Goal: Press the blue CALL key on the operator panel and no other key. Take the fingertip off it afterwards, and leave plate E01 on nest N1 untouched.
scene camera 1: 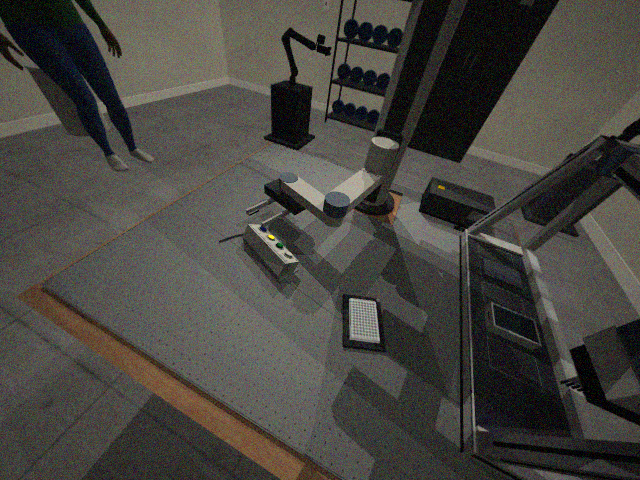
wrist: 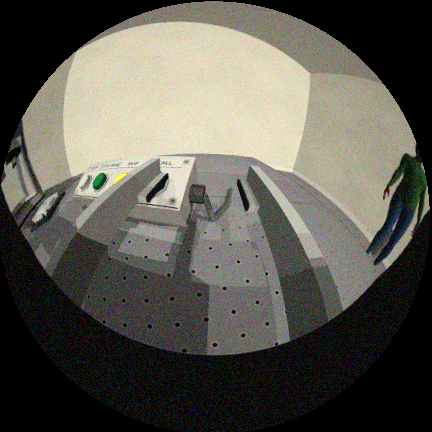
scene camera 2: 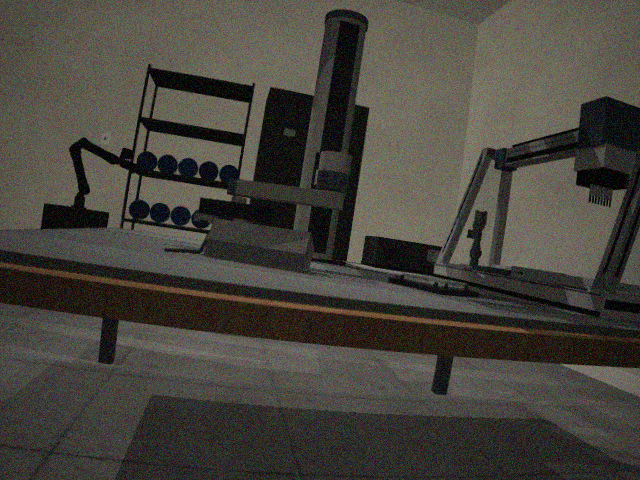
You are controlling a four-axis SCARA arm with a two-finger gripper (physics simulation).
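Pixels of known places: gripper, fingertip midpoint: [scene camera 1: 254,218] [wrist: 202,168]; arm's base, origin of the base link: [scene camera 1: 369,199].
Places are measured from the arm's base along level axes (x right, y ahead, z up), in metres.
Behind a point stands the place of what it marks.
Note:
The operator panel [scene camera 1: 265,252] {z 0.074, x 0.217, y 0.618 m} [scene camera 2: 258,249] {z 0.045, x 0.230, y 0.626 m} [wrist: 181,187] {z 0.074, x 0.312, y 0.521 m} stands on the table. My gripper [scene camera 1: 255,217] {z 0.094, x 0.331, y 0.517 m} [wrist: 202,168] {z 0.094, x 0.331, y 0.517 m} has its two fingers apart, with nothing between them. In the wrist view its left fingertip hangs over the blue CALL key [scene camera 1: 263,228] {z 0.083, x 0.281, y 0.533 m} and hides nearly all of it; whether they touch cannot be told. The right fingertip is beyond the panel's end, past the cable. The yellow key [scene camera 1: 271,237] {z 0.079, x 0.235, y 0.553 m} [wrist: 121,178], green key [scene camera 1: 279,245] {z 0.084, x 0.189, y 0.575 m} [wrist: 100,180] {z 0.080, x 0.198, y 0.564 m} and grey key [scene camera 1: 288,255] {z 0.085, x 0.141, y 0.598 m} [wrist: 86,181] {z 0.079, x 0.155, y 0.584 m} are farther along. The white plate [scene camera 1: 364,320] {z 0.038, x -0.158, y 0.667 m} [wrist: 46,207] {z 0.036, x -0.102, y 0.634 m} lies in its black nest [scene camera 1: 383,333] {z 0.025, x -0.222, y 0.671 m}.
A cable connector [wrist: 197,193] {z 0.062, x 0.330, y 0.527 m} sits at the panel's CALL end. A framed gantry machine [scene camera 1: 466,320] {z 0.048, x -0.450, y 0.519 m} stands at the right of the table. A dark box [scene camera 1: 457,200] {z 0.128, x -0.378, y -0.048 m} is behind the arm's column. A person [scene camera 1: 87,77] [wrist: 406,192] stands beyond the table.

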